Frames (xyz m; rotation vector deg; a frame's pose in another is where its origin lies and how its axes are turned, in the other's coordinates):
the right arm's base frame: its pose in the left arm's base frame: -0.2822 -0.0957 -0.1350 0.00 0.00 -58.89
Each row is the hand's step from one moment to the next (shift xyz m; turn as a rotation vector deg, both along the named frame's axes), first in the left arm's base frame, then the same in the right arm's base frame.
Working: the left arm's base frame: its pose in the right arm's base frame: 0.0639 0.2911 0.1350 0.00 0.00 58.89

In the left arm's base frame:
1: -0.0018 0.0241 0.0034 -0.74 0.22 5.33
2: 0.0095 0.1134 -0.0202 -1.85 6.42 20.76
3: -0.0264 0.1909 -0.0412 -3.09 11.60 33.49
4: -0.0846 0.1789 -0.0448 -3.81 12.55 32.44
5: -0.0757 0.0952 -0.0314 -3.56 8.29 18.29
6: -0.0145 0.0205 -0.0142 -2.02 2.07 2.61
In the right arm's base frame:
1: -0.0216 0.0109 0.0034 -0.57 -0.52 5.33
2: -0.0922 0.0667 -0.0202 -6.45 1.73 20.76
3: -0.1771 0.0760 -0.0412 -11.53 3.35 33.49
4: -0.1969 0.0200 -0.0448 -12.71 3.22 32.44
5: -0.1206 -0.0156 -0.0314 -8.94 1.24 18.29
6: -0.0250 -0.0018 -0.0142 -2.82 -0.66 2.61

